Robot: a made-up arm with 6 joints.
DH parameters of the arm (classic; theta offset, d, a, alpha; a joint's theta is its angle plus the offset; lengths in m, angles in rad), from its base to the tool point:
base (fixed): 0 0 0 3.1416
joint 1: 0 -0.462 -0.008 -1.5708
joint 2: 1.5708 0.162 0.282 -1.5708
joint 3: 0 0.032 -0.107 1.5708
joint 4: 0 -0.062 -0.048 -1.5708
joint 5: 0 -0.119 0.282 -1.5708
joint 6: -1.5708 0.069 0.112 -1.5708
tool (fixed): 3.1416 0.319 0 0
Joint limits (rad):
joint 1: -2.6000..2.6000
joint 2: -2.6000..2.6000
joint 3: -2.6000..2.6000
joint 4: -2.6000..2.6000
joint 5: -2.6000..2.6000
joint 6: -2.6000..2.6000
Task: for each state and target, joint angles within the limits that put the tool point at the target. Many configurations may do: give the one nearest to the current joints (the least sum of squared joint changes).
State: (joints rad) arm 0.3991 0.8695 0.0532 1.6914 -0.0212 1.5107
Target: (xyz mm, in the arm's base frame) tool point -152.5 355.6 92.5
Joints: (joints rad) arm 0.5595 1.2522 0.7853 1.8689 0.5162 1.3925
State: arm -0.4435 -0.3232 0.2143 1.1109 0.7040 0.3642
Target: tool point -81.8 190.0 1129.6
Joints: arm -0.3719 -0.5785 0.0534 0.9681 0.3758 0.4123
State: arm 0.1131 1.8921 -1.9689 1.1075 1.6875 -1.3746
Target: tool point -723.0 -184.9 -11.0
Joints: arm -0.0006 2.1251 -2.2436 1.0243 1.5952 -0.8656
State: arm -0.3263 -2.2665 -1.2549 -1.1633 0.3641 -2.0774
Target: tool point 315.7 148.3 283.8
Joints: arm -0.5728 -2.3624 -1.2274 -1.1160 0.3583 -2.2174
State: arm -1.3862 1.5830 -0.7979 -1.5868 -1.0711 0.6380
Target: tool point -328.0 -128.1 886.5
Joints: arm -1.3039 1.6995 -1.3469 -1.7477 -0.2806 0.7903
